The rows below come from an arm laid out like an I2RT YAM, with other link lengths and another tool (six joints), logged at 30 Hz.
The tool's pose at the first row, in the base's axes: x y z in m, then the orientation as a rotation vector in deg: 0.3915, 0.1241, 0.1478, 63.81, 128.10, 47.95
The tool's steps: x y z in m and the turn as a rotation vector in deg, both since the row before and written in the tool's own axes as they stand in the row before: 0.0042, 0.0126, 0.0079, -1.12, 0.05, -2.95; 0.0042, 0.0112, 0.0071, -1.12, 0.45, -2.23; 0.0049, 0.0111, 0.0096, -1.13, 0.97, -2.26; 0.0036, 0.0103, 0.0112, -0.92, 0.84, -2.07; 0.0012, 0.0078, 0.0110, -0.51, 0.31, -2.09; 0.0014, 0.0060, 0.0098, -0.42, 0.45, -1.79
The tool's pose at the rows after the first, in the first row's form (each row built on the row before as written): 0.4010, 0.1359, 0.1507, 59.73, 128.48, 47.92; 0.4087, 0.1472, 0.1531, 56.44, 128.88, 48.45; 0.4172, 0.1601, 0.1537, 52.99, 129.66, 49.30; 0.4267, 0.1725, 0.1530, 49.88, 130.35, 49.90; 0.4362, 0.1820, 0.1513, 47.05, 130.80, 49.71; 0.4439, 0.1903, 0.1490, 44.59, 131.32, 49.63
